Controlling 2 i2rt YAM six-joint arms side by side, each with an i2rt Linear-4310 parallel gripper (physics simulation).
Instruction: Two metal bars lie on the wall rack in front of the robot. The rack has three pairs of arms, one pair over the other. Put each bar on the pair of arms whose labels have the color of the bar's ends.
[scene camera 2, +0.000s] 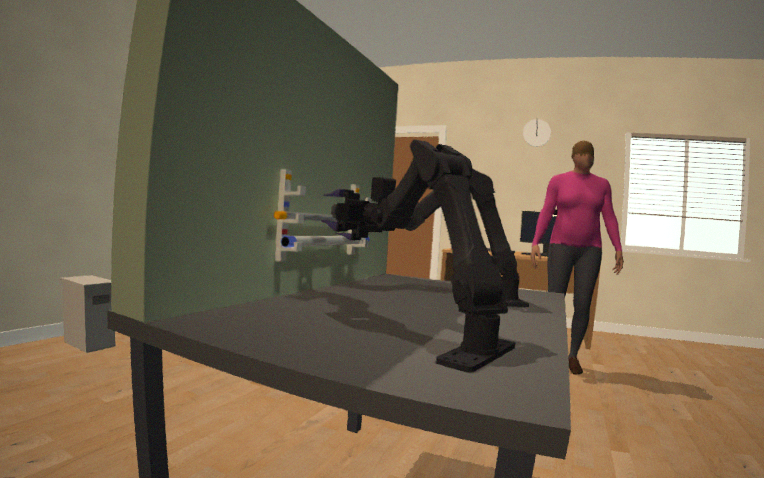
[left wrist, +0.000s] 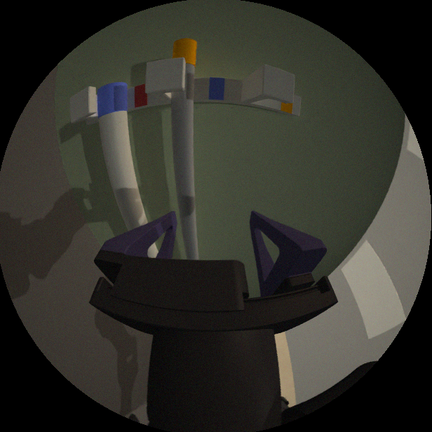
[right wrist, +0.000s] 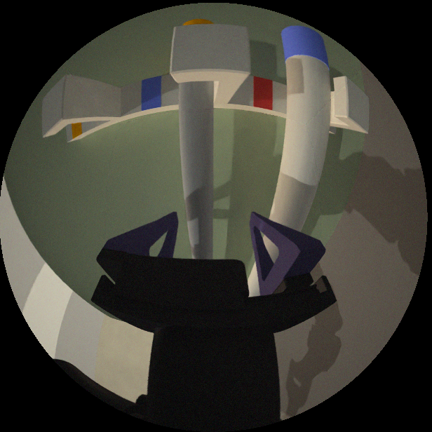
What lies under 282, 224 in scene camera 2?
A white rack upright.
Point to a blue-ended bar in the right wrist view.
At 307, 122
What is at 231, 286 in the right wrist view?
My right gripper.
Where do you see an orange-ended bar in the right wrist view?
At 195, 98
